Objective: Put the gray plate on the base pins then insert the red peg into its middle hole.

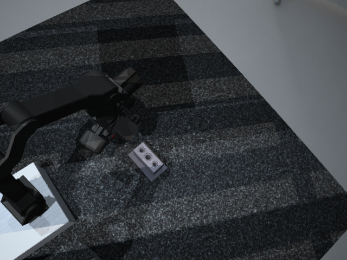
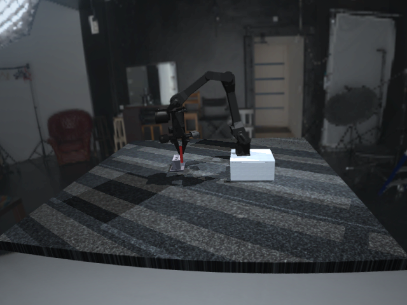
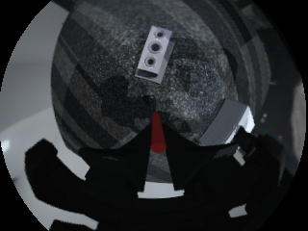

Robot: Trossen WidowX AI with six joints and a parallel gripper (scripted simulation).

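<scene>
The gray plate is 120 mm to the right of my gripper tip, 70 mm below it and 40 mm ahead of it. Also, from my gripper tip: gray base: 120 mm to the right, 100 mm below, 40 mm ahead; red peg: right at my gripper tip.
</scene>
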